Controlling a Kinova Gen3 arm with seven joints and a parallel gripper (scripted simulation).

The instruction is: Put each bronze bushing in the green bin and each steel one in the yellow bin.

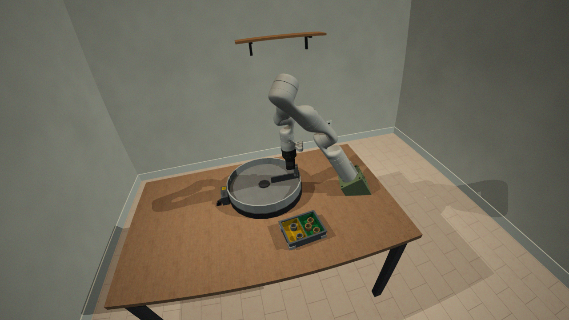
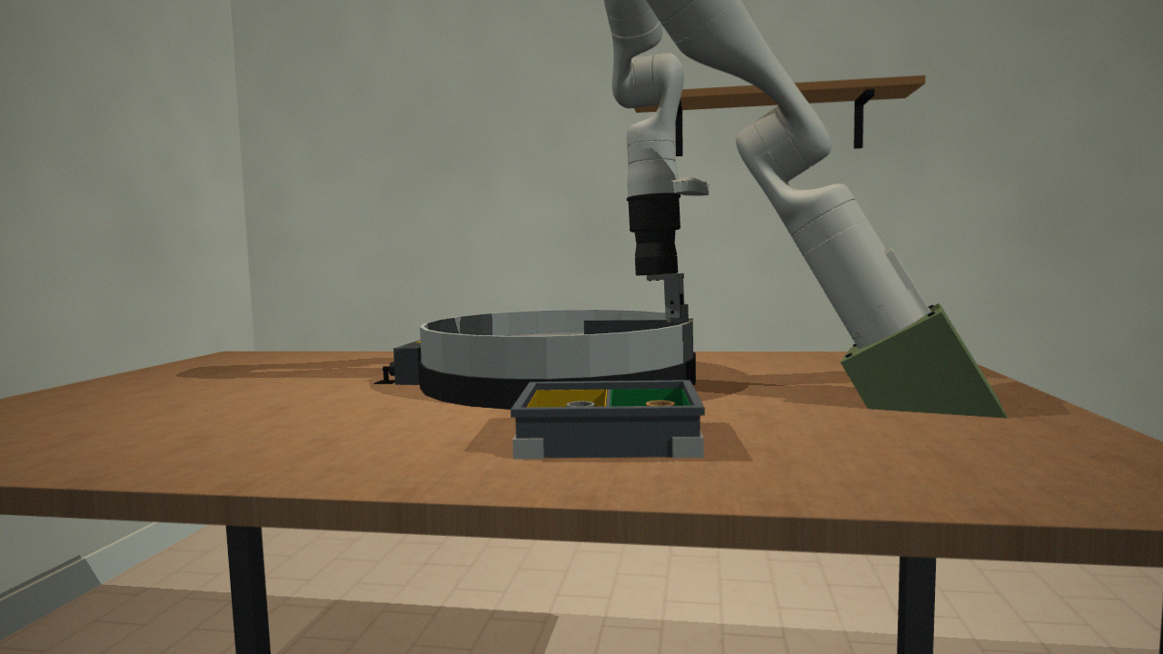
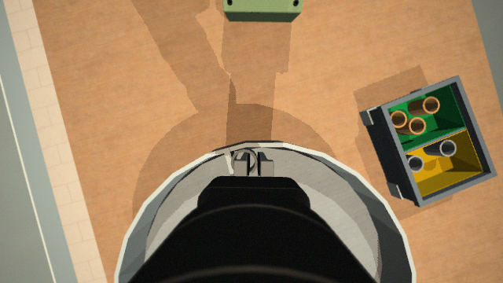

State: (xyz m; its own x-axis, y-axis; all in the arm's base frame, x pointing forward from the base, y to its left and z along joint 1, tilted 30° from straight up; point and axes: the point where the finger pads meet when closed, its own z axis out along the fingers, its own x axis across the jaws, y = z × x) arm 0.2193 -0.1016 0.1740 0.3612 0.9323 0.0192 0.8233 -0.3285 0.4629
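Now: hand 31 cm to the right of the bin, 11 cm short of it and 9 cm above it. The rest, counted from my hand: grey turntable: 18 cm ahead, 7 cm below, 6 cm to the right.
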